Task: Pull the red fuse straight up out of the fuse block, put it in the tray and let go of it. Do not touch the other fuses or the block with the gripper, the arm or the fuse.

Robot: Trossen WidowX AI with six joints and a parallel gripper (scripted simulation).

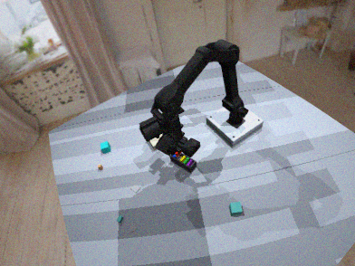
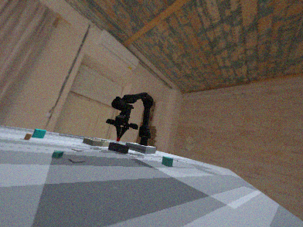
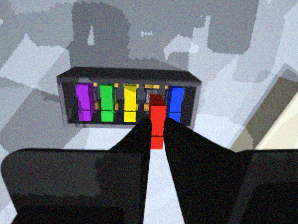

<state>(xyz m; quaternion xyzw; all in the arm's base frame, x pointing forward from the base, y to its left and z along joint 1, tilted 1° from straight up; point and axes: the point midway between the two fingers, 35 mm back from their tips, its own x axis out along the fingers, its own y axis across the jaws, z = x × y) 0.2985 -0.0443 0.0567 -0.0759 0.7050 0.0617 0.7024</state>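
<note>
Right now the yellow fuse is 40 mm below my gripper tip and 20 mm to the left of it. Round my gripper tip: tray 160 mm to the right, 70 mm below, 30 mm behind; then red fuse 10 mm below; then blue fuse 40 mm below, 20 mm to the right.
</note>
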